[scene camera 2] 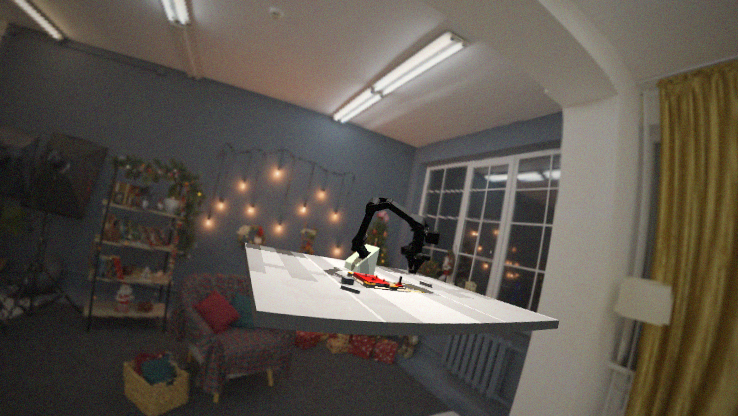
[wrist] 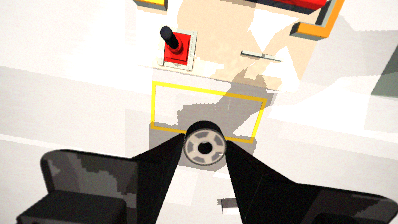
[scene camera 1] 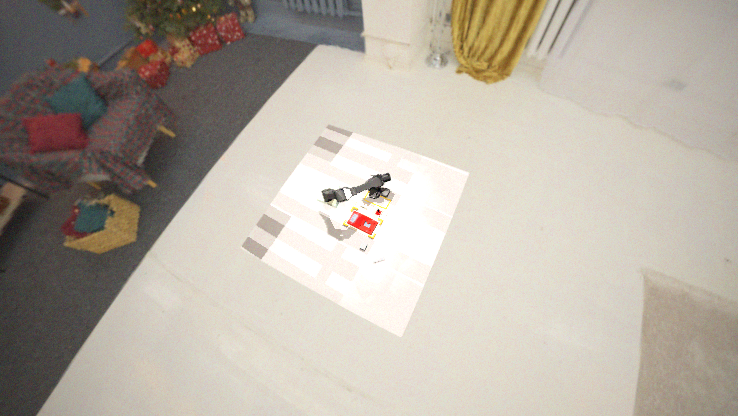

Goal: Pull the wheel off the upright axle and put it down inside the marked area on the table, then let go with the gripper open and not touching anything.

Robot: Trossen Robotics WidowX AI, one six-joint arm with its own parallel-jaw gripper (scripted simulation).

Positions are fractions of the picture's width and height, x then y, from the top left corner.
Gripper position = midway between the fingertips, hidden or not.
My gripper (wrist: 0.52,0.63) carries a wheel.
